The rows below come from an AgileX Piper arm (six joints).
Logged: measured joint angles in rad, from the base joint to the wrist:
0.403 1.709 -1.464 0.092 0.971 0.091
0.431 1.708 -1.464 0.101 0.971 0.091
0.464 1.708 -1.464 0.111 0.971 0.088
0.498 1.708 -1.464 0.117 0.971 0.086
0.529 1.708 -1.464 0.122 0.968 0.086
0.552 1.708 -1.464 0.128 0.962 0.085
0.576 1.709 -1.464 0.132 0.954 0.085
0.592 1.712 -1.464 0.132 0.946 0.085
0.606 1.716 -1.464 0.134 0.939 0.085
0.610 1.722 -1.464 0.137 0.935 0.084
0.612 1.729 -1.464 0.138 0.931 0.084
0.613 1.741 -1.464 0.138 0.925 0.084
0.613 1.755 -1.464 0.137 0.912 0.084
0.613 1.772 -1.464 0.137 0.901 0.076
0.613 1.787 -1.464 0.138 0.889 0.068
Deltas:
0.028 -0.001 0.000 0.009 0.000 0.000
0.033 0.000 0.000 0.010 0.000 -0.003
0.034 0.000 0.000 0.006 0.000 -0.002
0.031 0.000 0.000 0.005 -0.003 0.000
0.023 0.000 0.000 0.006 -0.006 -0.001
0.024 0.001 0.000 0.004 -0.008 0.000
0.016 0.003 0.000 0.000 -0.008 0.000
0.014 0.004 0.000 0.002 -0.007 0.000
0.004 0.006 0.000 0.003 -0.004 -0.001
0.002 0.007 0.000 0.001 -0.004 0.000
0.001 0.012 0.000 0.000 -0.006 0.000
0.000 0.014 0.000 -0.001 -0.013 0.000
0.000 0.017 0.000 0.000 -0.011 -0.008
0.000 0.015 0.000 0.001 -0.012 -0.008

